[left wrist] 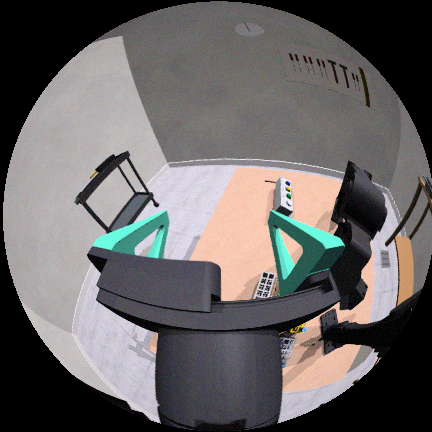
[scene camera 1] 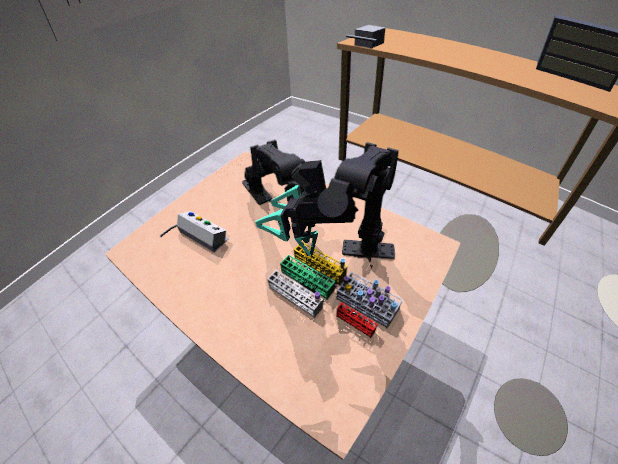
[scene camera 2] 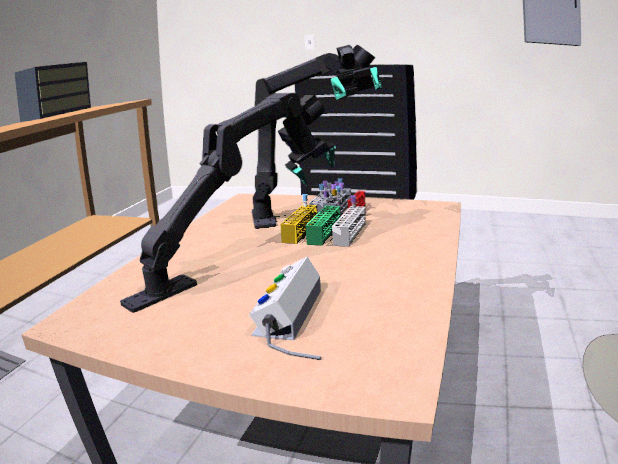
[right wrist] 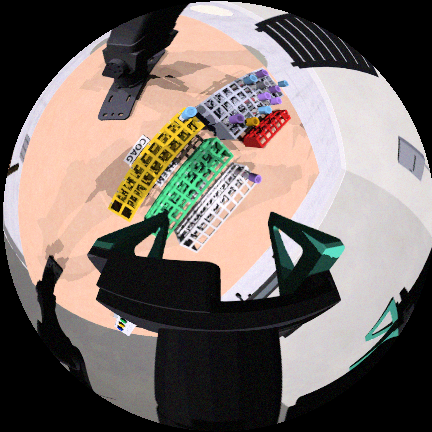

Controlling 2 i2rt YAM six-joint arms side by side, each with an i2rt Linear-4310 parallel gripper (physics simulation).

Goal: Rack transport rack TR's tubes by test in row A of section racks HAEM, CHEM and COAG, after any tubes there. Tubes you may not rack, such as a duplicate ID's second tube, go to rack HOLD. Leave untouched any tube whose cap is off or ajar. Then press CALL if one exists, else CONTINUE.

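Pixels of known places: left gripper, fingertip midpoint: (left wrist: 218,215) (scene camera 1: 264,213) (scene camera 2: 361,89); right gripper, fingertip midpoint: (scene camera 1: 308,248) (scene camera 2: 319,175) (right wrist: 218,216); left arm's base, link origin: (left wrist: 330,331) (scene camera 1: 368,249) (scene camera 2: 263,218) (right wrist: 130,77); right arm's base, link origin: (scene camera 1: 256,190) (scene camera 2: 159,294) (right wrist: 50,272).
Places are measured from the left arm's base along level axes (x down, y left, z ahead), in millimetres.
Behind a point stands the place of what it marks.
My left gripper (scene camera 1: 264,212) @(x -433, y -281, z 282 mm) (scene camera 2: 359,91) @(x -433, y -281, z 282 mm) (left wrist: 218,215) @(x -433, y -281, z 282 mm) is open and empty, high above the table. My right gripper (scene camera 2: 317,173) @(x -176, y -202, z 164 mm) (right wrist: 218,216) @(x -176, y -202, z 164 mm) is open and empty above the section racks. The grey rack (scene camera 1: 362,309) @(x -29, y -16, z 276 mm) (right wrist: 212,122) @(x -35, y -83, z 189 mm) holds several purple- and light-blue-capped tubes and a gold-capped tube (scene camera 1: 348,287) @(x -94, y -69, z 239 mm) (right wrist: 252,121) @(x -94, y -72, z 229 mm). The yellow rack (scene camera 1: 320,265) @(x -31, y -171, z 117 mm) (scene camera 2: 289,233) @(x -30, y -263, z 58 mm), beside the COAG label (right wrist: 137,150) @(x -2, y -158, z 72 mm), holds a blue-capped tube (scene camera 1: 342,262) @(x -91, y -95, z 141 mm) (right wrist: 188,113) @(x -94, y -98, z 132 mm). The HAEM label lies between it and the green rack (scene camera 2: 316,235) @(x -29, y -301, z 129 mm) (right wrist: 190,182) @(x -8, y -206, z 188 mm). The white rack (scene camera 2: 342,237) @(x -26, y -332, z 197 mm) (right wrist: 215,215) @(x -57, y -252, z 234 mm) holds a purple-capped tube (scene camera 1: 317,295) @(x -94, y -161, z 279 mm) (right wrist: 255,178) @(x -95, y -163, z 267 mm).
A small red rack (scene camera 1: 356,319) @(x -57, y -35, z 329 mm) (right wrist: 265,131) @(x -28, y -49, z 318 mm) stands beside the grey rack. A button box (scene camera 1: 201,230) @(x -73, y -647, z 39 mm) (scene camera 2: 295,300) @(x -56, y -734, z 10 mm) (left wrist: 283,200) @(x -80, y -604, z 35 mm) with blue, yellow, green and pale buttons stands apart from the racks; its lettering is unreadable. The left arm crosses in front of the right arm in scene camera 1.
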